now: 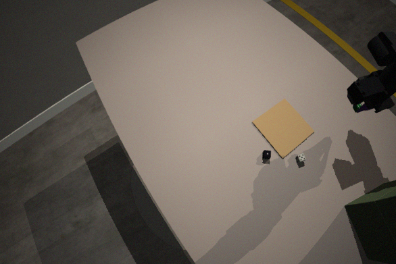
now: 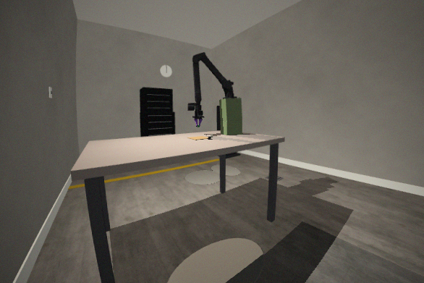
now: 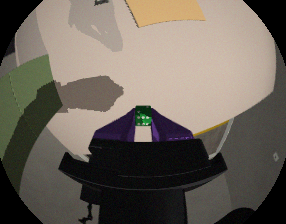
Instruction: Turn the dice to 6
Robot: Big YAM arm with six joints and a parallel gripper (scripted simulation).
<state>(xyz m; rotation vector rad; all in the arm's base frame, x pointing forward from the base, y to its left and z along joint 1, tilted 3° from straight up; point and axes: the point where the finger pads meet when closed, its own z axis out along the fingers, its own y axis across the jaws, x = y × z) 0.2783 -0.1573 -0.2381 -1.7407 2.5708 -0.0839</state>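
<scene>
Right now my hand is 11 cm short of the tan mat, 18 cm to the right of it and 8 cm above it. Also, from my hand: black die: 8 cm ahead, 29 cm to the left, 8 cm below; green die: right at my hand; white die: 1 cm ahead, 22 cm to the left, 8 cm below.
</scene>
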